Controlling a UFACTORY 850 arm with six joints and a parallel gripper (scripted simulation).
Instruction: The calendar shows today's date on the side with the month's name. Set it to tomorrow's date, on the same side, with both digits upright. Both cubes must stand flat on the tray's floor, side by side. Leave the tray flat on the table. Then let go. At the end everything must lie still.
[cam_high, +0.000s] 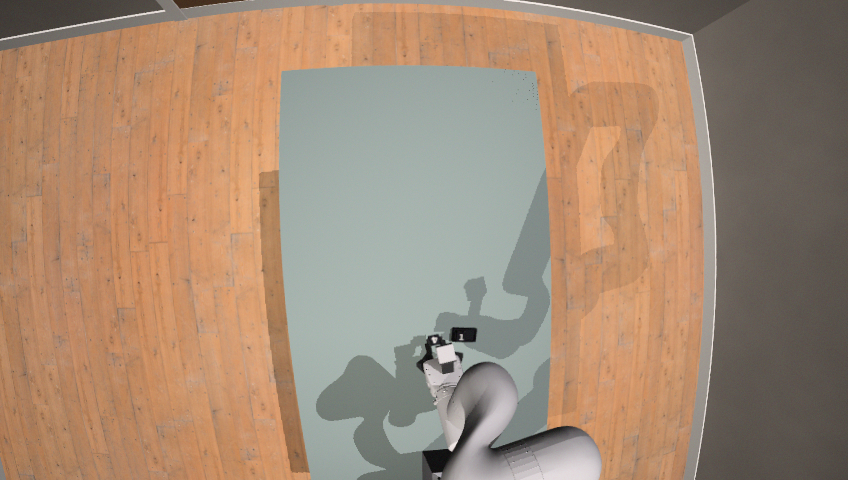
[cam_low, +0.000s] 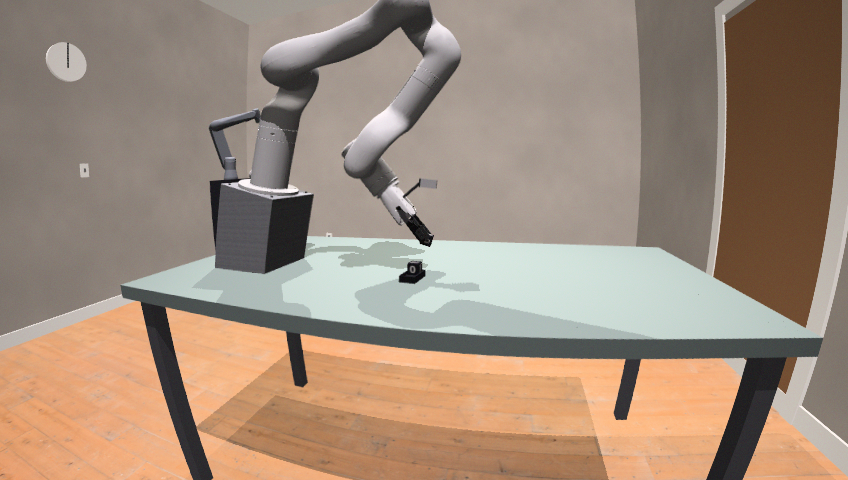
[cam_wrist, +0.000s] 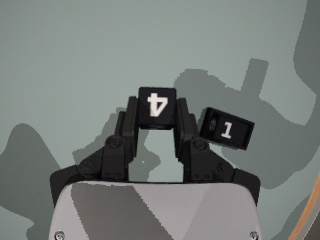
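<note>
The black cube lies 10 mm ahead of my hand and 20 mm below it. Round my hand: black tray: 100 mm to the right, 90 mm below.
</note>
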